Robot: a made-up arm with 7 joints.
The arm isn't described. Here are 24 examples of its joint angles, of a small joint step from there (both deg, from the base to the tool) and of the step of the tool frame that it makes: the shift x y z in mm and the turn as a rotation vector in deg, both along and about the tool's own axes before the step.
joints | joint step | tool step
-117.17 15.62 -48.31 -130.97 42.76 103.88 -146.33 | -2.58 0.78 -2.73 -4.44 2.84 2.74 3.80 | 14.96 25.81 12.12 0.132 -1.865 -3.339
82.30 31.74 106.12 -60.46 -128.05 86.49 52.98 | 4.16 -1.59 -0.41 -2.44 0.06 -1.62 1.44 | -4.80 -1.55 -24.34 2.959 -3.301 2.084
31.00 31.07 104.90 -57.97 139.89 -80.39 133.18 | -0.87 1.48 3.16 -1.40 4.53 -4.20 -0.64 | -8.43 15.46 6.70 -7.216 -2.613 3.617
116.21 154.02 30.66 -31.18 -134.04 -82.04 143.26 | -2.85 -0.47 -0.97 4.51 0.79 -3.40 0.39 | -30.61 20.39 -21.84 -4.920 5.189 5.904
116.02 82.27 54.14 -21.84 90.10 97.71 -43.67 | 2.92 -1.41 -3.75 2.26 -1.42 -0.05 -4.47 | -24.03 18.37 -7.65 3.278 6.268 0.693
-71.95 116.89 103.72 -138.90 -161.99 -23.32 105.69 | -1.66 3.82 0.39 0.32 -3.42 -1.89 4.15 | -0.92 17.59 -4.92 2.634 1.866 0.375
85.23 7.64 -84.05 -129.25 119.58 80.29 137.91 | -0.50 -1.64 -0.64 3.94 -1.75 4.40 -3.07 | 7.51 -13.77 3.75 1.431 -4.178 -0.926
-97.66 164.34 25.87 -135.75 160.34 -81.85 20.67 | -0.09 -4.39 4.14 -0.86 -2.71 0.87 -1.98 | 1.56 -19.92 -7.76 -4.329 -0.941 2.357
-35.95 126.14 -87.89 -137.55 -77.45 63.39 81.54 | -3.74 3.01 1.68 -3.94 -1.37 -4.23 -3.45 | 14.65 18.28 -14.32 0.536 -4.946 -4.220
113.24 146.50 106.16 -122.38 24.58 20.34 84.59 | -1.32 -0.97 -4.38 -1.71 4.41 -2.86 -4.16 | -18.05 0.01 1.65 -2.844 4.623 -0.148
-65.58 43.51 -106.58 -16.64 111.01 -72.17 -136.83 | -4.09 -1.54 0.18 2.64 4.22 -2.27 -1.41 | -8.66 12.38 -36.37 1.346 8.489 -0.337
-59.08 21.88 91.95 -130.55 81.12 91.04 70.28 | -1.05 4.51 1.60 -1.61 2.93 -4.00 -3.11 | -17.83 -21.82 12.46 -7.430 0.184 -8.806
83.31 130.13 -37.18 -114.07 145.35 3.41 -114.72 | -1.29 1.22 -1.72 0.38 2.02 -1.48 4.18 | -6.83 1.86 4.92 1.605 2.154 5.852
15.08 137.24 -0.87 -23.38 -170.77 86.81 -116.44 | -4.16 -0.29 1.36 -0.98 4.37 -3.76 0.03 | 8.79 1.98 10.22 7.967 -6.377 -1.082
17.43 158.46 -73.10 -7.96 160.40 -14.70 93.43 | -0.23 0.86 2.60 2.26 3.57 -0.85 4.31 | 4.23 -19.79 -2.35 -4.159 -1.776 10.236
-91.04 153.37 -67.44 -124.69 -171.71 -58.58 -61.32 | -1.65 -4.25 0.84 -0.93 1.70 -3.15 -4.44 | -4.13 -21.66 11.03 -1.064 1.737 -0.948
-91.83 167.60 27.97 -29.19 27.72 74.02 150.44 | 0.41 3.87 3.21 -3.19 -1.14 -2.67 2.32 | -7.72 -20.64 45.77 -5.001 8.021 3.538
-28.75 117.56 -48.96 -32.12 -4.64 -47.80 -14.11 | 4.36 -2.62 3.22 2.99 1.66 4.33 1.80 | 4.41 -14.00 -4.48 -1.391 4.760 4.112
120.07 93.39 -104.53 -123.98 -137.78 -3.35 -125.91 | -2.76 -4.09 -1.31 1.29 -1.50 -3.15 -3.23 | 7.91 -9.65 -11.80 0.279 1.786 -7.175
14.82 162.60 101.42 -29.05 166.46 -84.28 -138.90 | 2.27 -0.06 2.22 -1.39 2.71 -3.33 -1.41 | -6.99 -8.87 6.79 -1.908 4.482 -1.979
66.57 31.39 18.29 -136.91 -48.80 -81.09 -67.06 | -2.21 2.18 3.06 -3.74 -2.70 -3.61 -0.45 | -33.15 5.62 -10.53 4.116 -7.641 -7.034
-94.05 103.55 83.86 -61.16 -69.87 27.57 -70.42 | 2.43 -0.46 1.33 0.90 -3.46 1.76 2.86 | 8.53 -3.78 2.31 -1.096 1.078 -1.581
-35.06 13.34 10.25 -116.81 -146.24 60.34 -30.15 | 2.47 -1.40 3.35 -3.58 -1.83 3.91 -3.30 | -8.24 -17.52 -11.04 -2.381 6.326 -6.885
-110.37 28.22 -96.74 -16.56 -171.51 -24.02 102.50 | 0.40 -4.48 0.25 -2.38 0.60 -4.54 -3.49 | 17.03 47.26 17.41 2.034 -1.527 -3.195
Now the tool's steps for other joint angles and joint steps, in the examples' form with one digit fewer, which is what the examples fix.
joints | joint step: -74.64 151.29 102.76 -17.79 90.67 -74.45 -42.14 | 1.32 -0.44 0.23 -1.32 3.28 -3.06 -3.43
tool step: -0.4 -2.6 7.4 3.28 0.26 -2.11
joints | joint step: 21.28 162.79 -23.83 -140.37 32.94 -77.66 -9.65 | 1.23 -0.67 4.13 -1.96 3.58 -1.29 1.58
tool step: -0.4 4.1 -20.8 1.89 -4.94 1.68
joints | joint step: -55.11 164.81 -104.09 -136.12 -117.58 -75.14 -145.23 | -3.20 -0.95 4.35 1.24 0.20 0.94 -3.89
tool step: 15.8 7.0 24.5 -0.80 -7.10 -2.08
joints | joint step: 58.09 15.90 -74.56 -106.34 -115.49 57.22 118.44 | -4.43 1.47 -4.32 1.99 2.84 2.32 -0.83
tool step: -8.4 -3.4 18.1 -3.56 1.42 -0.96
